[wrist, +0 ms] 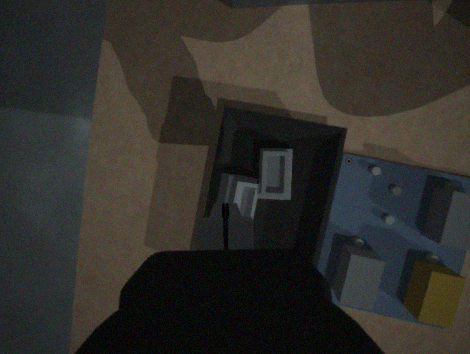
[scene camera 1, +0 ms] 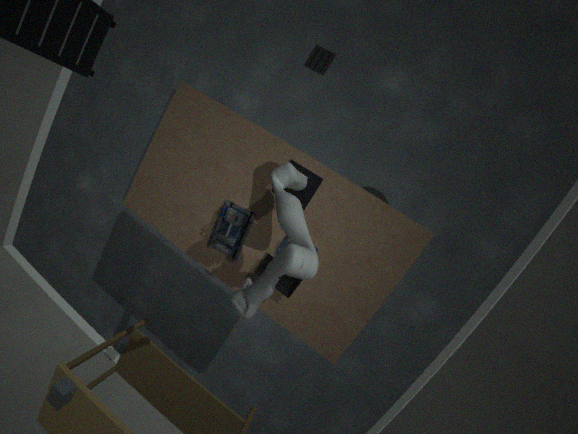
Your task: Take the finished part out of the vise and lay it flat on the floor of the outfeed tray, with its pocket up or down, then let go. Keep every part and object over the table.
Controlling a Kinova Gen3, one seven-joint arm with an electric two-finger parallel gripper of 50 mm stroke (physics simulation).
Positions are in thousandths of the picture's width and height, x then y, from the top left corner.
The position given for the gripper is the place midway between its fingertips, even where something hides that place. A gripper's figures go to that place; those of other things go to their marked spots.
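Labels:
The gripper (wrist: 480, 617) is 19 cm from the lens, while a yellow block (wrist: 916, 843) is 39 cm from the lens.

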